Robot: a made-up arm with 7 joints. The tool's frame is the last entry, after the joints. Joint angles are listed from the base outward. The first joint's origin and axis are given. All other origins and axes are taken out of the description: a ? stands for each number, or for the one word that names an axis. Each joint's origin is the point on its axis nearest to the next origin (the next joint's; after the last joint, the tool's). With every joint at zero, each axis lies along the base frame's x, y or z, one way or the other. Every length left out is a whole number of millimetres.
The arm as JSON. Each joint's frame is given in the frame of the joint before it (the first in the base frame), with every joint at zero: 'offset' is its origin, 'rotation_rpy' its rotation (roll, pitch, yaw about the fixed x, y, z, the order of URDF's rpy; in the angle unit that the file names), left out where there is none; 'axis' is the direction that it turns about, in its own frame. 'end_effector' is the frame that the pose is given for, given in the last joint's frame.
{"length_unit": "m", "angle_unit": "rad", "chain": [
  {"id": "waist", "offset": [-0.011, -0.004, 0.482], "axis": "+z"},
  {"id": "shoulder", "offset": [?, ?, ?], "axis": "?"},
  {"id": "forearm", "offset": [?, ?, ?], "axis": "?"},
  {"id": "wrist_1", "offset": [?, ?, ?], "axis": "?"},
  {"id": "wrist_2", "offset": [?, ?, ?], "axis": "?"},
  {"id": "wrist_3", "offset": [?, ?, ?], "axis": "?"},
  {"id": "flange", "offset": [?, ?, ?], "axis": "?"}
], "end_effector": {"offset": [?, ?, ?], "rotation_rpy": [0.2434, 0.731, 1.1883]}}
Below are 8 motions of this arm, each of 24 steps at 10 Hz.
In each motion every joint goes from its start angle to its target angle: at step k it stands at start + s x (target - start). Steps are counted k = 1, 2, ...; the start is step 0. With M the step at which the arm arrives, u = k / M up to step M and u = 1 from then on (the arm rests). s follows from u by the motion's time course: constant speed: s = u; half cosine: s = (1 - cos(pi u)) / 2; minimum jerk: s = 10 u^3 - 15 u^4 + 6 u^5.
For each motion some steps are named. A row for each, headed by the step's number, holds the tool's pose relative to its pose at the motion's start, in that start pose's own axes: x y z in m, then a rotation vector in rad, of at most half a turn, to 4 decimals.
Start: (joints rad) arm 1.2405 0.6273 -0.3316 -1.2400 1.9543 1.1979 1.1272
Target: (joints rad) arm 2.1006 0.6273 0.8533 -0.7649 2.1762 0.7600 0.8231
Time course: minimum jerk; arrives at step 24
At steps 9, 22, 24:
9: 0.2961 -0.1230 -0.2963 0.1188 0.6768 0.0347
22: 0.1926 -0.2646 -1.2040 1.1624 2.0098 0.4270
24: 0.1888 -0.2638 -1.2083 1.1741 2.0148 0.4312

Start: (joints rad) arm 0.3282 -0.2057 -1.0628 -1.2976 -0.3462 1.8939 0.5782
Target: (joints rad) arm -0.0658 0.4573 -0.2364 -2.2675 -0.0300 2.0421 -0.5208
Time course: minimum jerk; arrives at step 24
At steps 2, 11, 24:
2: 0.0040 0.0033 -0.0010 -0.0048 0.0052 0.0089
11: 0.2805 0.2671 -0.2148 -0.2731 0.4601 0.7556
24: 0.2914 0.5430 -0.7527 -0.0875 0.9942 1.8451

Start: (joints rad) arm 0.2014 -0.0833 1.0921 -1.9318 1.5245 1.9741 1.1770
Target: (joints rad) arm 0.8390 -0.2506 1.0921 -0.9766 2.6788 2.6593 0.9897
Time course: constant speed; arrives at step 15
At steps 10, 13, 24:
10: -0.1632 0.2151 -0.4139 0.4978 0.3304 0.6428
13: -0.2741 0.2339 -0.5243 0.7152 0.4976 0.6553
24: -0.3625 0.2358 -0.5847 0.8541 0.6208 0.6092

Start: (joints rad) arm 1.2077 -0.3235 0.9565 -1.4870 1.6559 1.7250 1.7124
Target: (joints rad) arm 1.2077 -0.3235 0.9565 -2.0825 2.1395 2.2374 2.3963
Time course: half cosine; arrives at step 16
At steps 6, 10, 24:
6: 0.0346 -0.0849 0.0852 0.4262 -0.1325 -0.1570
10: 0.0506 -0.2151 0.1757 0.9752 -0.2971 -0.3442
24: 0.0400 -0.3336 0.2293 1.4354 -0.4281 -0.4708

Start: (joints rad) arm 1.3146 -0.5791 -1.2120 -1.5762 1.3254 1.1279 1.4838
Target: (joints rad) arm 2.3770 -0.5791 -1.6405 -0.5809 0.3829 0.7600 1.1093
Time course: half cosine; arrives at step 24
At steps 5, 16, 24:
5: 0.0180 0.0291 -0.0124 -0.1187 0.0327 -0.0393
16: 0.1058 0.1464 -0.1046 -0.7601 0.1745 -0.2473
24: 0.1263 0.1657 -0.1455 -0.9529 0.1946 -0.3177

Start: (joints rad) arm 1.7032 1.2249 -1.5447 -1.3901 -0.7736 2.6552 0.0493
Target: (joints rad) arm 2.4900 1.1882 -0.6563 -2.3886 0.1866 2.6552 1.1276
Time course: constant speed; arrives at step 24
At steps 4, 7, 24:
4: 0.0089 0.0241 0.1202 0.1952 -0.2807 -0.0944
7: 0.0087 0.0560 0.2169 0.3453 -0.4584 -0.1170
24: -0.0639 0.4838 0.6121 1.0684 -0.6357 0.0786

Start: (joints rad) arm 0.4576 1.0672 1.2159 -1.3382 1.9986 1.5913 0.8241
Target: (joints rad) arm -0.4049 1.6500 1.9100 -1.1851 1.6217 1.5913 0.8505
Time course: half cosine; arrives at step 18
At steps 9, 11, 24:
9: -0.0800 0.3325 -0.1116 -0.0273 0.2338 0.4036
11: -0.1487 0.4515 -0.1754 -0.0714 0.3377 0.5570
24: -0.3585 0.6485 -0.3282 -0.2093 0.5585 0.8655

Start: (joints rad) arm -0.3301 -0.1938 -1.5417 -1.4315 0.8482 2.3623 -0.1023
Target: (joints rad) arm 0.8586 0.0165 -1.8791 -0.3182 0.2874 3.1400 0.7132
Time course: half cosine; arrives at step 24
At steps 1, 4, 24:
1: 0.0027 0.0020 0.0017 -0.0033 -0.0025 0.0006
4: 0.0399 0.0337 0.0263 -0.0497 -0.0446 0.0095
24: -0.0073 0.5952 0.4258 -0.0006 -1.5046 0.2253

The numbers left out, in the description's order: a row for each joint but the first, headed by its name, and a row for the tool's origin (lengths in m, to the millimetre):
shoulder: xyz 0.022 -0.005 0.0, axis +y
forearm: xyz -0.013 0.0 0.339, axis +z
wrist_1: xyz 0.097 0.005 0.0, axis -y
wrist_2: xyz -0.1 0.0 0.534, axis +z
wrist_3: xyz -0.015 -0.014 0.0, axis -y
flange: xyz 0.096 0.0 0.016, axis -z
tool: xyz -0.015 -0.006 0.0

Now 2 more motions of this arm.
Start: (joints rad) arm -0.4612 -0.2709 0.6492 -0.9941 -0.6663 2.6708 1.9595
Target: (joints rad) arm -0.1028 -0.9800 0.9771 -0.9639 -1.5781 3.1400 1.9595
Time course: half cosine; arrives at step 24
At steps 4, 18, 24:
4: -0.0213 0.0452 0.0345 0.0056 -0.0590 0.0963
18: -0.4407 0.3230 0.4413 -0.0023 -0.9060 1.1044
24: -0.5353 0.3244 0.5017 -0.0406 -1.0889 1.2578

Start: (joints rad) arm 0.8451 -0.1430 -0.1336 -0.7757 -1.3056 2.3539 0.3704
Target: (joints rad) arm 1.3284 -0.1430 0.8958 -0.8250 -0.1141 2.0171 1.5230
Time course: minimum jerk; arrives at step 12
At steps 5, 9, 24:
5: -0.0681 -0.0468 0.1552 0.8680 -0.6347 -0.1119
9: -0.2893 -0.1350 0.2908 2.1616 -1.0683 0.7132
24: -0.3414 -0.1510 0.2973 2.2991 -1.0243 1.0223

